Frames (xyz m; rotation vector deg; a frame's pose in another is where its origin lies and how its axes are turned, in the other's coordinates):
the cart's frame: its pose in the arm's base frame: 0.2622 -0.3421 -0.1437 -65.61 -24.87 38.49
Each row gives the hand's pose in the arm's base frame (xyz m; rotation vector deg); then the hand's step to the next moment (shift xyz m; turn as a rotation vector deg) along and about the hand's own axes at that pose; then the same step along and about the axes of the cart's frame.
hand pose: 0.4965 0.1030 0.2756 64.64 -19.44 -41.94
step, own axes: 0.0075 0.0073 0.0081 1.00 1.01 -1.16
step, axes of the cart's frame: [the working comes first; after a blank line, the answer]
step, axes of the arm's base frame: 0.0032 -0.0090 0.0091 1.77 0.36 0.33

-0.0040 -0.0116 -0.0049 1.53 -0.68 -0.75
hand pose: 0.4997 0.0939 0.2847 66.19 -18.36 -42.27
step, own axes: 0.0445 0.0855 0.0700 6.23 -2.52 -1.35
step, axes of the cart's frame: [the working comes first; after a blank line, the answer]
step, axes of the arm's base frame: 0.0222 -0.0621 0.0992 4.41 -3.76 -3.67

-0.0283 -0.1139 -0.0203 0.71 1.30 -6.69
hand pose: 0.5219 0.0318 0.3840 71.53 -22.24 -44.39
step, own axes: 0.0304 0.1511 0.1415 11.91 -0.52 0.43
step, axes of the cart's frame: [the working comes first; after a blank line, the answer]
step, axes of the arm's base frame: -0.0245 -0.1031 0.1804 7.79 -8.79 -2.06

-0.0920 -0.1876 0.0107 -0.30 -2.36 -11.69
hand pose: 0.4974 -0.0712 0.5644 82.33 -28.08 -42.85
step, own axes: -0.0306 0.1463 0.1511 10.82 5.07 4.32
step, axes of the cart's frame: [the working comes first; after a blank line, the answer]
step, axes of the arm's base frame: -0.1042 -0.0878 0.1631 5.20 -10.89 3.98

-0.1393 -0.1467 0.0653 -3.74 -7.83 -9.28
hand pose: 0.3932 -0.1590 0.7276 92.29 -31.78 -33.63
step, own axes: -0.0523 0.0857 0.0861 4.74 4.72 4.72
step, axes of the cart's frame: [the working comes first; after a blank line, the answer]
step, axes of the arm's base frame: -0.0978 -0.0397 0.0797 0.37 -7.16 3.95

-0.1000 -0.0585 0.0637 -4.71 -5.58 -3.69
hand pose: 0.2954 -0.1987 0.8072 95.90 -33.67 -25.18
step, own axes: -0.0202 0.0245 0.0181 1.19 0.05 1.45
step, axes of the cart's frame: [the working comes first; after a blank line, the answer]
step, axes of the arm's base frame: -0.0301 -0.0052 0.0201 0.09 -1.87 -0.17

-0.0259 -0.0121 0.0228 -1.21 -0.34 -1.40
